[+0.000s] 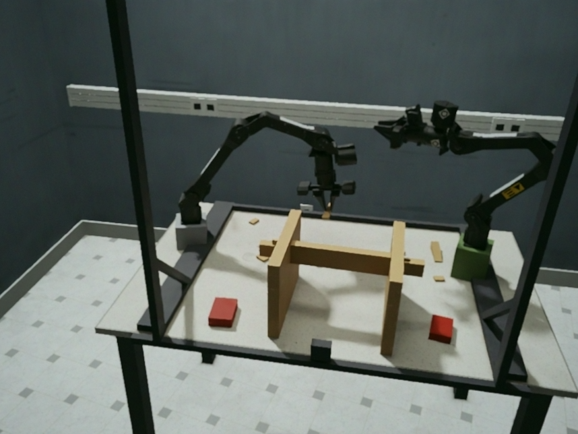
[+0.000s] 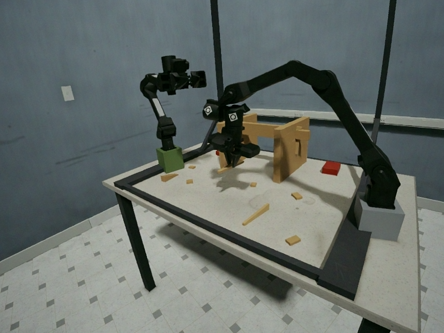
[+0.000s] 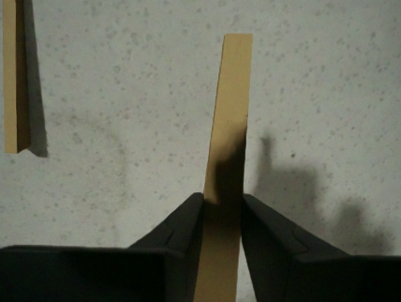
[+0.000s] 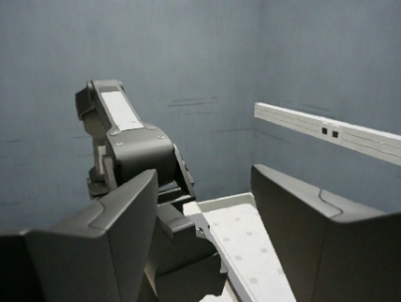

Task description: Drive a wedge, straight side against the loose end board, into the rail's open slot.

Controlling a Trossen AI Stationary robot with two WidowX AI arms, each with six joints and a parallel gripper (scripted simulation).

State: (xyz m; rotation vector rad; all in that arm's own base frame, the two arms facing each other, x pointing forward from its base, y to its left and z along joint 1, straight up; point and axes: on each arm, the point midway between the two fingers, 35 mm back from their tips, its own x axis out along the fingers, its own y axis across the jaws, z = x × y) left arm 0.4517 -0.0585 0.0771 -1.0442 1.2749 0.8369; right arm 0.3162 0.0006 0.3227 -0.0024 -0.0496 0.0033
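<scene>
Now: the wooden rail 36 cm behind my right hand, 25 cm below it and 9 cm to the left of it.
</scene>
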